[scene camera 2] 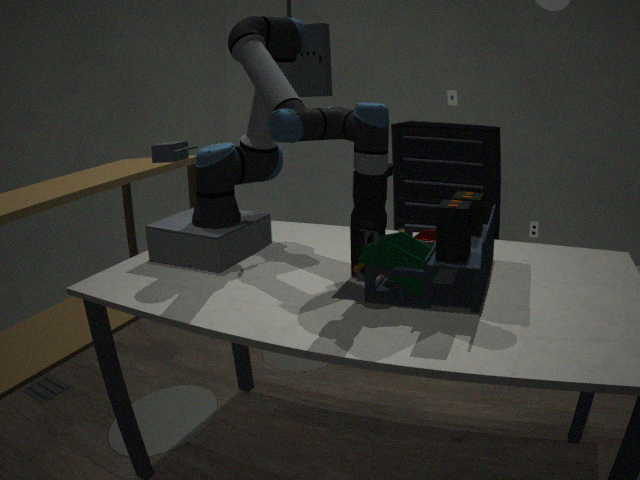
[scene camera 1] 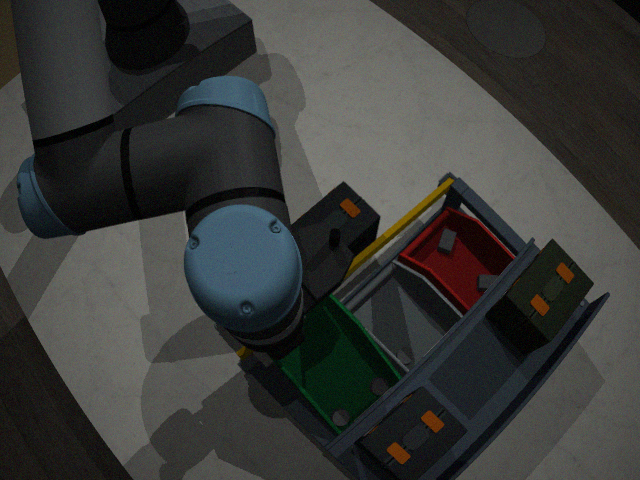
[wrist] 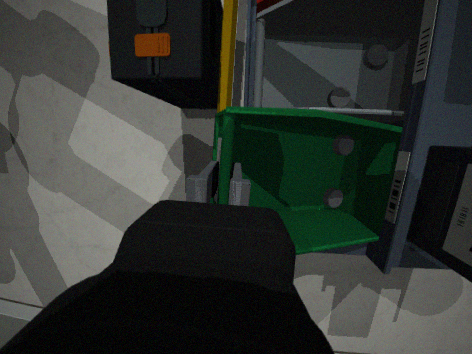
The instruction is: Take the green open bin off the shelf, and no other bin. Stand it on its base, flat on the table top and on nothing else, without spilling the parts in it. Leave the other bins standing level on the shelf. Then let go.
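Places are measured from the arm's base along level axes (x ahead, y left, z up), in metres.
Pixels of known places: gripper, fingertip midpoint: (scene camera 2: 371, 251) (wrist: 225, 173); arm's base, link origin: (scene camera 2: 216, 221) (scene camera 1: 147, 36).
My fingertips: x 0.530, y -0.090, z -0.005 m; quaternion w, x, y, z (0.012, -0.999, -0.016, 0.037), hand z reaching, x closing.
Ahead of a thing's pixels: the offset from my fingertips to its top centre. "spot": to the spot under its first point.
The green open bin @[dz +0.040, dx +0.079, dy +0.004 m] (scene camera 1: 336, 356) (scene camera 2: 395, 250) (wrist: 305, 165) is tilted at the near end of the shelf (scene camera 1: 431, 344) (scene camera 2: 454, 294) (wrist: 420, 125), its gripped end raised and its far end low. Two round grey parts @[spot: dz -0.059, dx +0.132, dy -0.027 m] (scene camera 1: 340, 417) (wrist: 333, 198) @[spot: dz -0.058, dx +0.126, dy +0.038 m] (wrist: 343, 145) lie inside toward the low end. My gripper (scene camera 2: 371, 237) (wrist: 225, 173) is shut on the bin's end wall, one finger outside and one inside; in scene camera 1 the arm hides the fingertips. The grey bin @[dz -0.014, dx +0.099, dy +0.117 m] (scene camera 1: 408, 320) (wrist: 315, 65) and the red bin @[dz -0.014, dx +0.089, dy +0.229 m] (scene camera 1: 460, 258) (scene camera 2: 426, 235) (wrist: 267, 5) stand in the same row.
A yellow bar @[dz -0.014, dx -0.013, dy +0.109 m] (scene camera 1: 400, 227) (wrist: 227, 60) runs along the shelf's front. A dark case with an orange latch @[dz +0.037, dx -0.054, dy +0.111 m] (scene camera 1: 367, 219) (wrist: 175, 65) stands on the table beside it. Two dark cases @[dz +0.129, dx +0.202, dy +0.007 m] (scene camera 1: 413, 439) @[dz +0.104, dx +0.187, dy +0.238 m] (scene camera 1: 547, 294) (scene camera 2: 454, 232) stand on the shelf behind the bins.
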